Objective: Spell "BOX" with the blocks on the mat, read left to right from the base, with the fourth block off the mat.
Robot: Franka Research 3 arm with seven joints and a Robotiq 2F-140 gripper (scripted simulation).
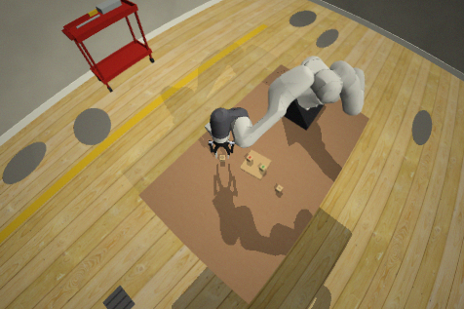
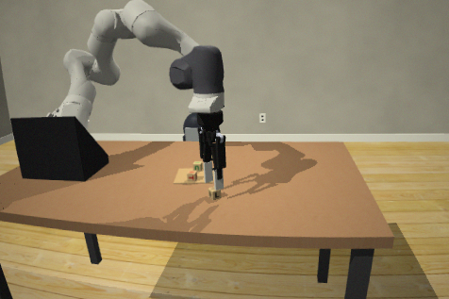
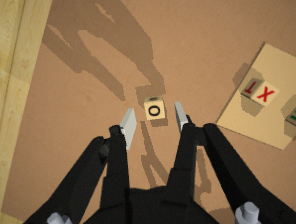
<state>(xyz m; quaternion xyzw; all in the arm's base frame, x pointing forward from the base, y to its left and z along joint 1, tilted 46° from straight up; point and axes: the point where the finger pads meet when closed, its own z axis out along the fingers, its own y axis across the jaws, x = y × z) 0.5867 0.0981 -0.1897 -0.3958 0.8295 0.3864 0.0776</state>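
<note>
Right now the O block is 6 cm below my hand. From my hand the other things lie so: tan mat (15 cm to the left, 13 cm behind, 7 cm below).
</note>
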